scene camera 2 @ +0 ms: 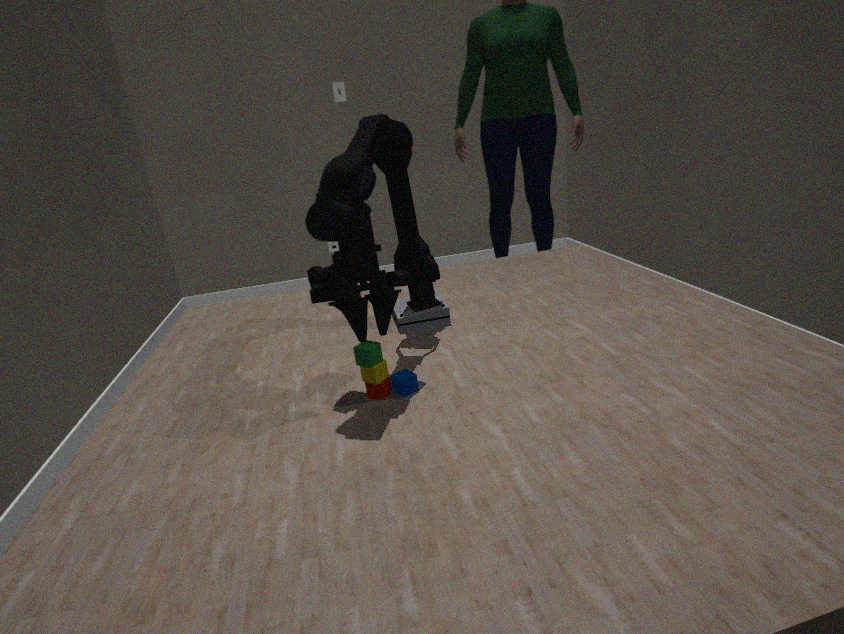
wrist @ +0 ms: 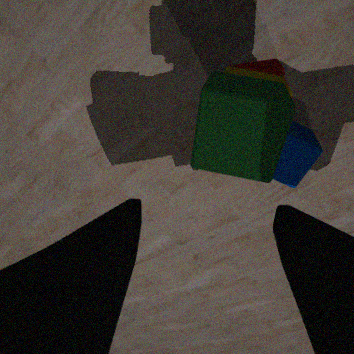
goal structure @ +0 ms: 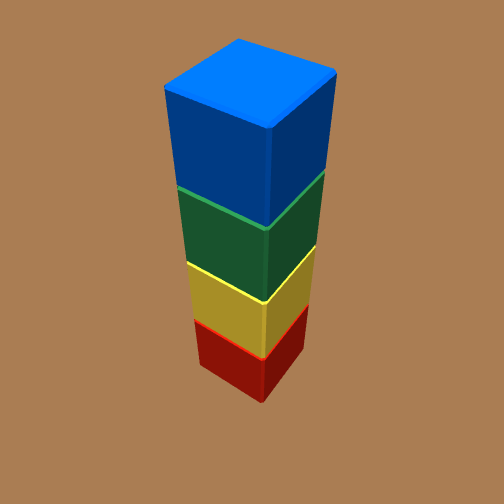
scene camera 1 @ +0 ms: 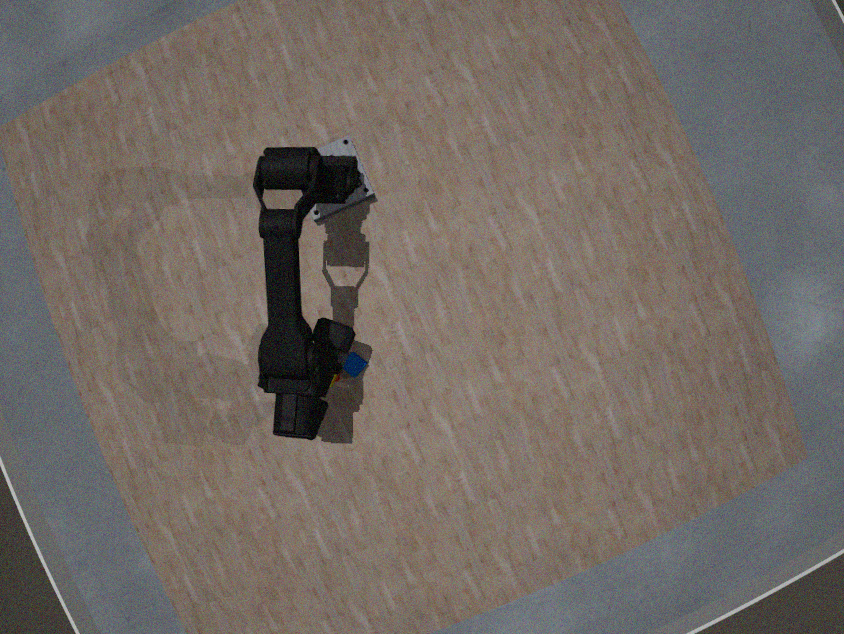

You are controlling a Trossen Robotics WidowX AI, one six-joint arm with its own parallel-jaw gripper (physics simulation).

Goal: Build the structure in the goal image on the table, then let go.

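A red cube (scene camera 2: 378, 388) (wrist: 270, 66) stands on the table, with a yellow cube (scene camera 2: 374, 372) (wrist: 257, 74) on it and a green cube (scene camera 2: 368, 354) (wrist: 230, 135) on top. The stack looks slightly uneven. A blue cube (scene camera 2: 404, 383) (wrist: 300, 155) (scene camera 1: 354, 364) rests on the table beside the red cube; I cannot tell whether they touch. My gripper (scene camera 2: 373, 337) (wrist: 208, 213) is partly open and empty, its fingertips above the stack and apart from the green cube. In scene camera 1 the arm hides the fingers and most of the stack.
The arm's base plate (scene camera 1: 344, 146) (scene camera 2: 424, 319) stands behind the cubes. The arm's shadow falls around the stack. A standing person (scene camera 2: 518, 75) in a green top is at the far wall.
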